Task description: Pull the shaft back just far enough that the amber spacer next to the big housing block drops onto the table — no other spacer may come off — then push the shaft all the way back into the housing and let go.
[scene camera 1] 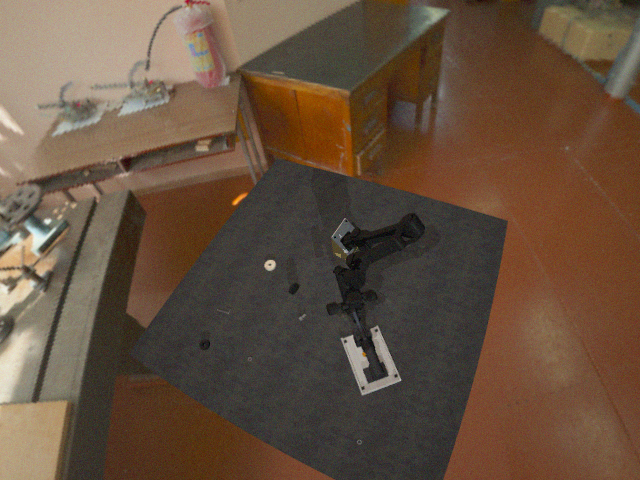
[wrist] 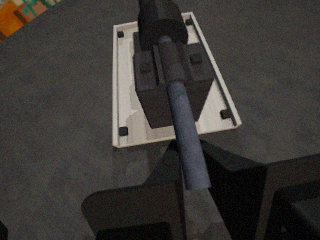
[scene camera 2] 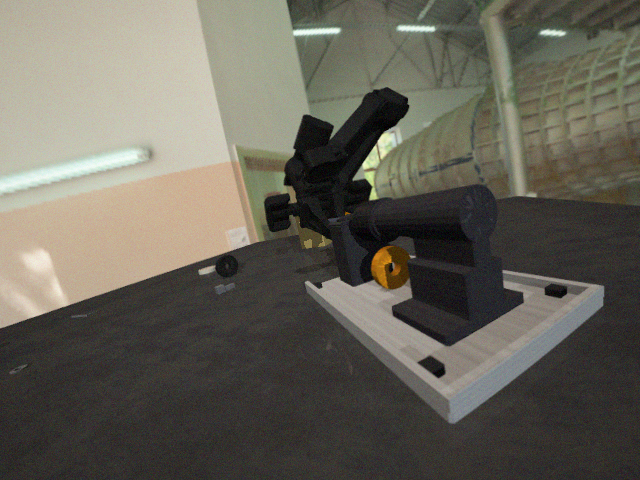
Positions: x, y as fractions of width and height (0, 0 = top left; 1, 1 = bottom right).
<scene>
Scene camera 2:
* my gripper: 0.53, 0.50
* housing block: 0.72, 0.69
</scene>
